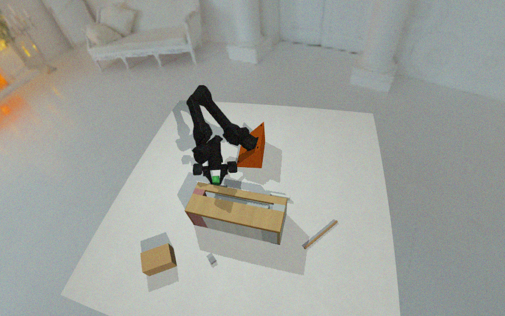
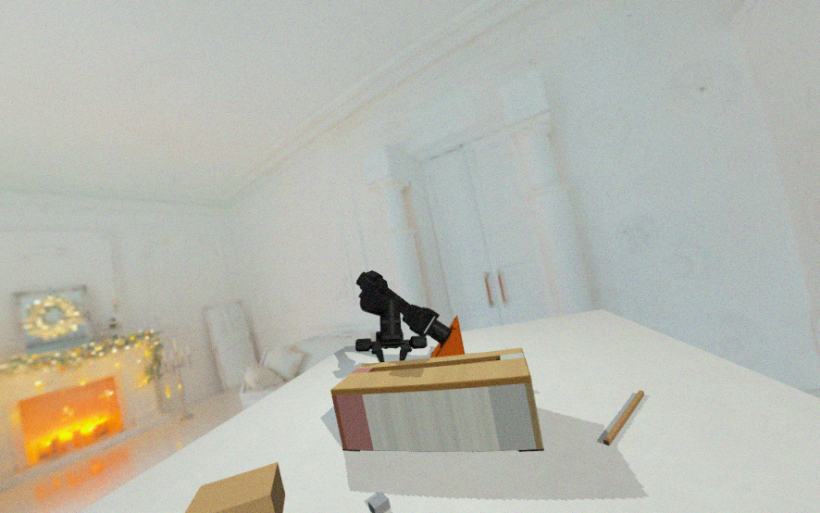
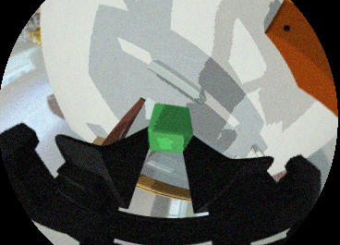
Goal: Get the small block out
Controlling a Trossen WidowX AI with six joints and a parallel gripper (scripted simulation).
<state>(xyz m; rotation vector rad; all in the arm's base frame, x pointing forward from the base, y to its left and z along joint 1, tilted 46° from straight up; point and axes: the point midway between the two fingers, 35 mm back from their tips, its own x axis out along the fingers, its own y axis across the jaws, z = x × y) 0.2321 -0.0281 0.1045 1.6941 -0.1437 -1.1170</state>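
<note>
My gripper tip is 10 mm past the green block, 10 mm to the left of it and 10 mm below it. Also, from my gripper tip: tan box: 380 mm ahead, 100 mm to the right, 40 mm below; grey cube: 300 mm ahead, 100 mm to the left, 70 mm below; wooden stick: 70 mm ahead, 490 mm to the left, 70 mm below.
</note>
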